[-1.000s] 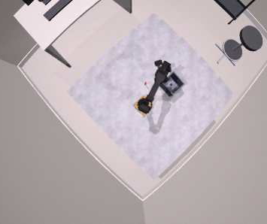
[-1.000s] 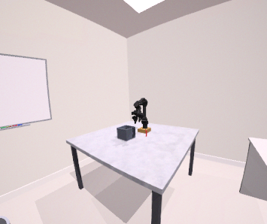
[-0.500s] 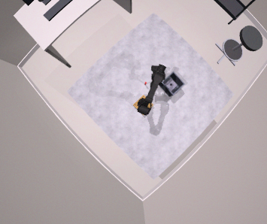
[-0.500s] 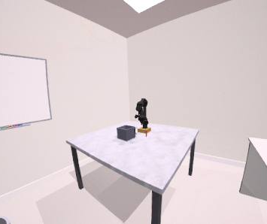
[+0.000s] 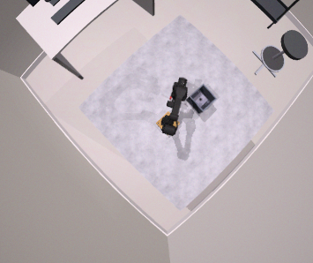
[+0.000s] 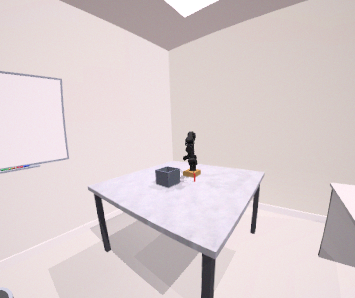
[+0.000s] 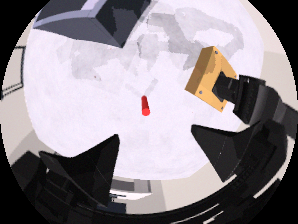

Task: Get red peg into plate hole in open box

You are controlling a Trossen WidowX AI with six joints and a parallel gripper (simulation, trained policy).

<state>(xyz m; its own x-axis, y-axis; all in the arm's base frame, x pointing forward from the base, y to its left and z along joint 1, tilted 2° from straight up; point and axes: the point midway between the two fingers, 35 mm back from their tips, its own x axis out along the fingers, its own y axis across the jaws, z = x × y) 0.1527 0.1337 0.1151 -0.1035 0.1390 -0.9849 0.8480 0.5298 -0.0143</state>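
My gripper tip is 10 mm short of the red peg and 100 mm above it. The rest, counted from my gripper tip: light grey plate: 200 mm ahead, 160 mm to the right, 90 mm below.
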